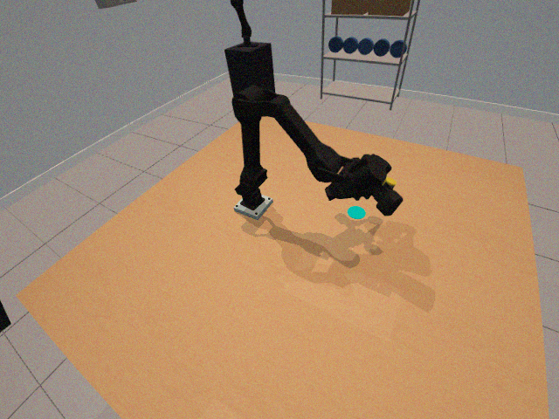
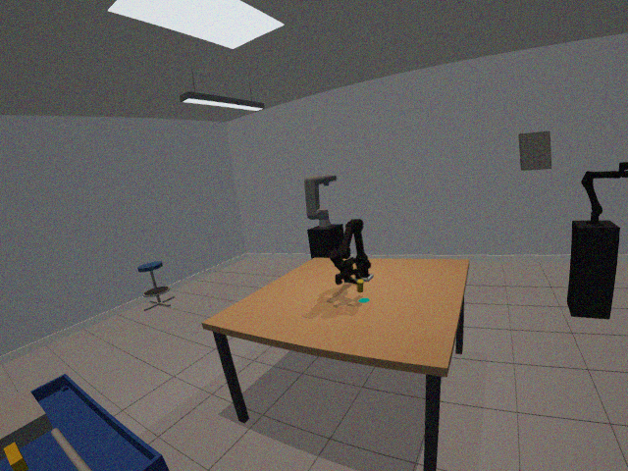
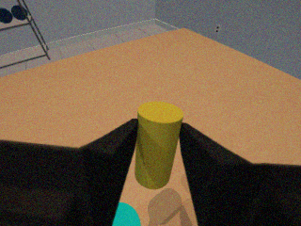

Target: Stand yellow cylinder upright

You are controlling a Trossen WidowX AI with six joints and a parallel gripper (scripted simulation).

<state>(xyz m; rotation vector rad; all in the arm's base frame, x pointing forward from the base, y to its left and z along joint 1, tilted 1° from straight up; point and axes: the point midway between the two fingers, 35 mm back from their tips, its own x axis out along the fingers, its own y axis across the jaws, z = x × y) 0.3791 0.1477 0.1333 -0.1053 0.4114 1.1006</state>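
Now: the cyan circle 14 cm below my gripper tip, 7 cm behind it and 2 cm to the right of it. Also, from my gripper tip: yellow tall cylinder (2 cm below).
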